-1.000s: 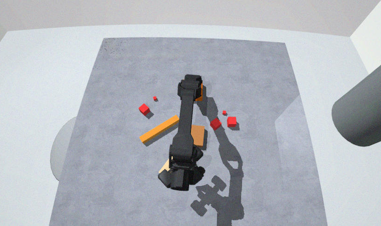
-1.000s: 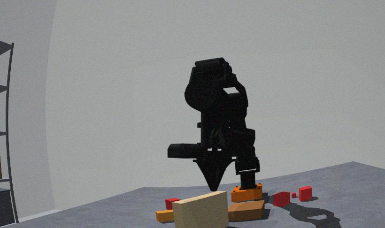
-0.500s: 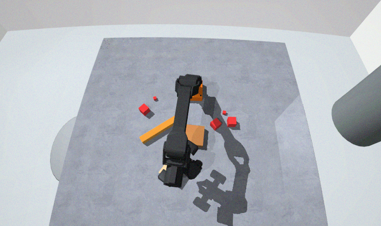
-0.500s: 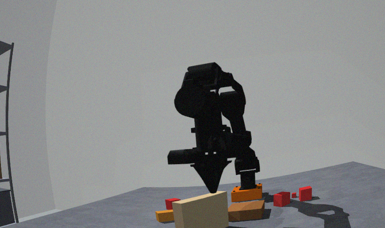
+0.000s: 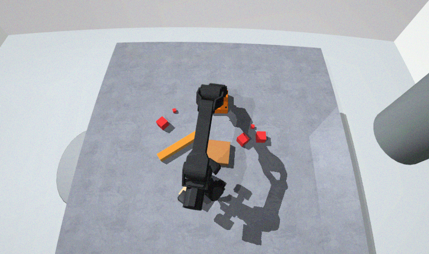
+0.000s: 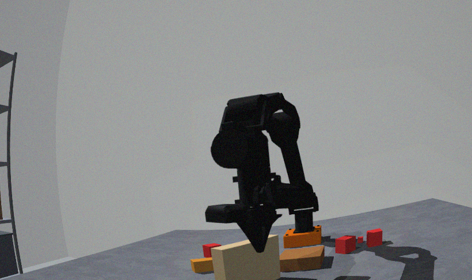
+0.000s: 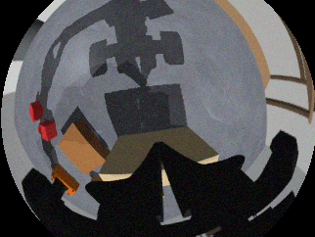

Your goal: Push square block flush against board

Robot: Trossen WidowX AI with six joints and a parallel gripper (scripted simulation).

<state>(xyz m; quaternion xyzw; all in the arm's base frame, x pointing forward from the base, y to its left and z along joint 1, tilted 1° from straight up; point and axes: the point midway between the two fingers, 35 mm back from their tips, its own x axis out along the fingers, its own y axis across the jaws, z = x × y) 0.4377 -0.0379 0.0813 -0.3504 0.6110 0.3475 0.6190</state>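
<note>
The cream bar is 20 mm behind my gripper tip, 30 mm to the right of it and 30 mm below it. Round my gripper tip: long orange board: 200 mm behind, 120 mm to the right, 70 mm below; then square block: 170 mm behind, 60 mm to the left, 70 mm below.
</note>
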